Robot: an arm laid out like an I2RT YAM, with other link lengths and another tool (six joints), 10 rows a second.
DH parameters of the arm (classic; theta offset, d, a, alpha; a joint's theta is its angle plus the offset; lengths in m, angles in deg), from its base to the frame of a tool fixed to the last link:
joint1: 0 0.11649 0.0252 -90
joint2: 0 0 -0.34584 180
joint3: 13.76 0 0.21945 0
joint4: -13.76 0.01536 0.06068 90
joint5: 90 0.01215 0 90
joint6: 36.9 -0.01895 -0.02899 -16
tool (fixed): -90 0.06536 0 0
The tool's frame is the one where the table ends.
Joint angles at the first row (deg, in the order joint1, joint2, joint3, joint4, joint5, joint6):
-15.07, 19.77, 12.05, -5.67, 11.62, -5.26
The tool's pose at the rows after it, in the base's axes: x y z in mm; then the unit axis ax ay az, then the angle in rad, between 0 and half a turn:
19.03 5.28 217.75 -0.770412 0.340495 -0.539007 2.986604
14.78 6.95 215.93 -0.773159 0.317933 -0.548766 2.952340
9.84 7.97 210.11 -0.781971 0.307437 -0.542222 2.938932
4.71 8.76 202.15 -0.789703 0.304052 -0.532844 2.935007
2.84 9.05 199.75 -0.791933 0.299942 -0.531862 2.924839
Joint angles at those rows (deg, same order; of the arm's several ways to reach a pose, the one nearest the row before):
-12.38, 16.86, 11.88, -5.69, 11.62, -5.26
-9.35, 14.72, 11.77, -6.15, 11.59, -5.24
-7.54, 12.73, 11.73, -8.86, 11.67, -5.26
-6.81, 10.57, 11.46, -11.99, 11.59, -5.21
-6.05, 9.67, 11.35, -12.84, 11.55, -5.00

